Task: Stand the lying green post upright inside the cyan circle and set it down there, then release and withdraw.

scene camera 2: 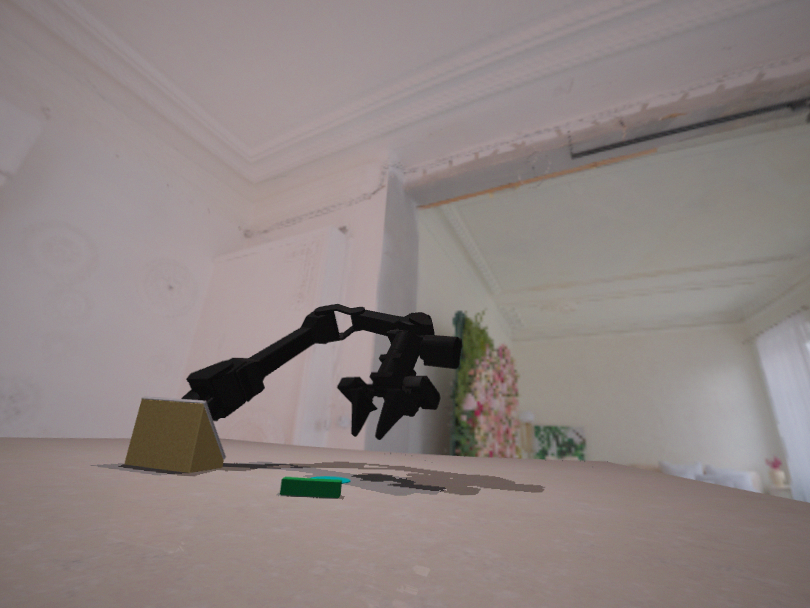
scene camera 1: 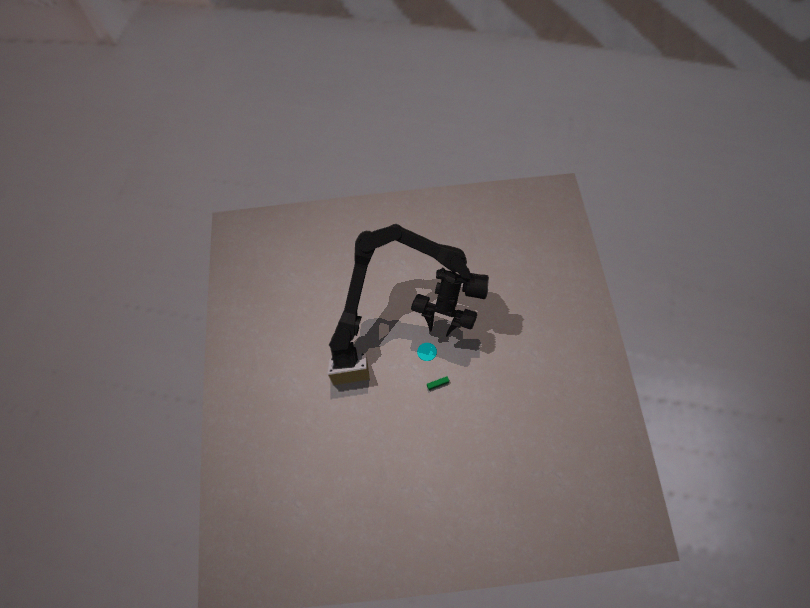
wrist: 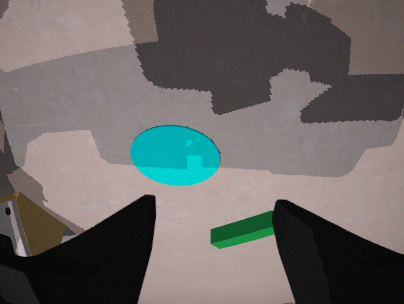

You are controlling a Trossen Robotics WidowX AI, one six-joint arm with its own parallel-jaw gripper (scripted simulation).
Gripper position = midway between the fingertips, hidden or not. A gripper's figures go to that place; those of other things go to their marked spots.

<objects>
The gripper (wrist: 216,208) is 0.10 m from the lens. A green post (wrist: 249,229): 0.24 m from the lens. A cyan circle (wrist: 171,154) is 0.17 m from the lens. The marked spots on the green post and the cyan circle are 0.11 m apart.
</objects>
